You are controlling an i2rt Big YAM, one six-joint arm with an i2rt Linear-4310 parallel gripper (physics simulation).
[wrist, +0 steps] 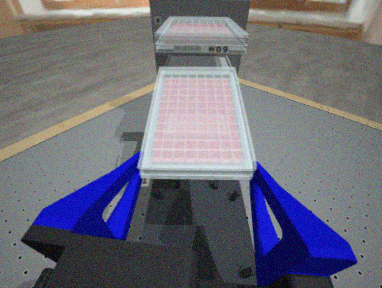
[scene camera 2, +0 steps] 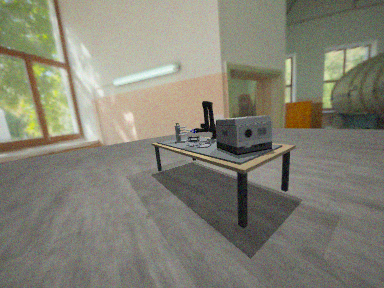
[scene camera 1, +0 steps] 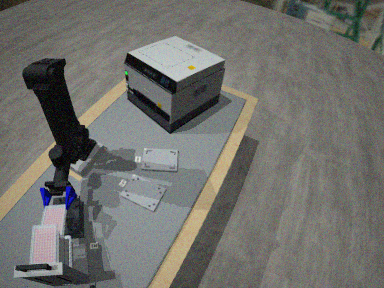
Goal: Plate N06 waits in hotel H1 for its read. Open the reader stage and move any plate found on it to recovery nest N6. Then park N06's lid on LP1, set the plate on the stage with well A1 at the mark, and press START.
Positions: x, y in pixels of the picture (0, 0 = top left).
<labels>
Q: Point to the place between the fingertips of my gripper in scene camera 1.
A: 55, 209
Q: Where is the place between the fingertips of my gripper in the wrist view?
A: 197, 161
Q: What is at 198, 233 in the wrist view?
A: A dark block.
</labels>
